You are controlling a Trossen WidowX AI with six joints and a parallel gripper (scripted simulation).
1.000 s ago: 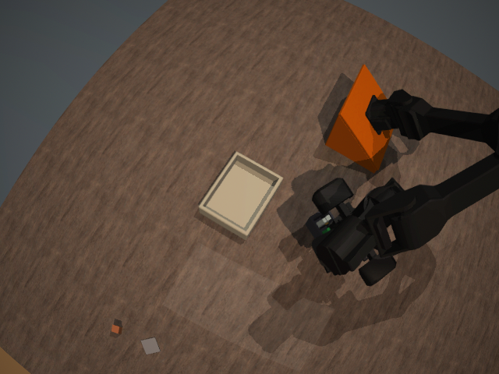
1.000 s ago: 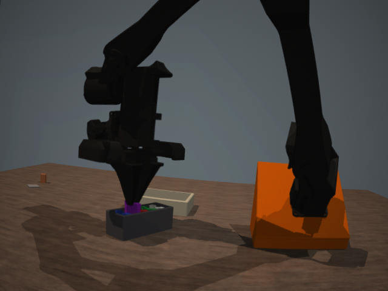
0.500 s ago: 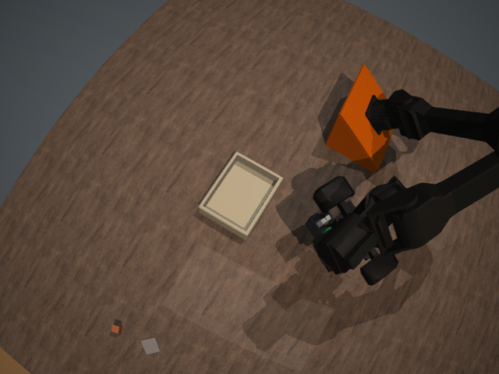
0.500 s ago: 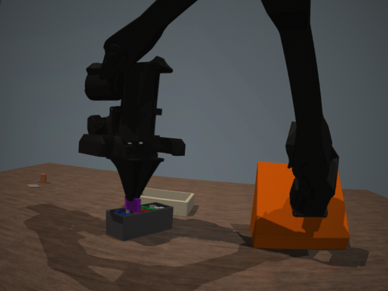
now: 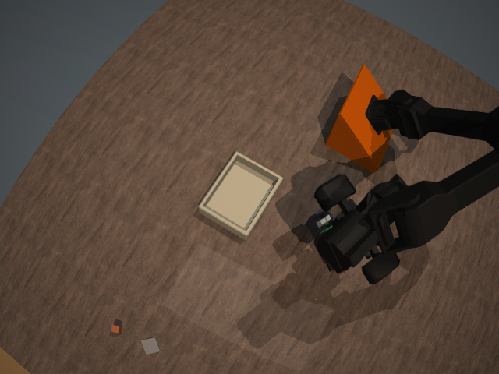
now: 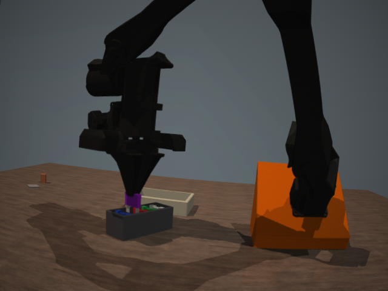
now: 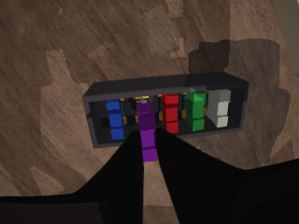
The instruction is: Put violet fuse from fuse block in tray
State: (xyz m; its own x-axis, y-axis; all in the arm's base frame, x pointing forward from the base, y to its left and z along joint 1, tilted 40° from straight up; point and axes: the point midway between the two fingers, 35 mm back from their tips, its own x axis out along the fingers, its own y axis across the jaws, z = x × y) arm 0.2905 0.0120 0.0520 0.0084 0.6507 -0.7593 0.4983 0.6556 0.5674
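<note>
My gripper tip is now 10 mm past the tray, 210 mm to the left of it and 60 mm above it. From my gripper tip the other things lie so: orange cube 350 mm ahead, 280 mm to the right, 50 mm below; then violet fuse 10 mm below.
</note>
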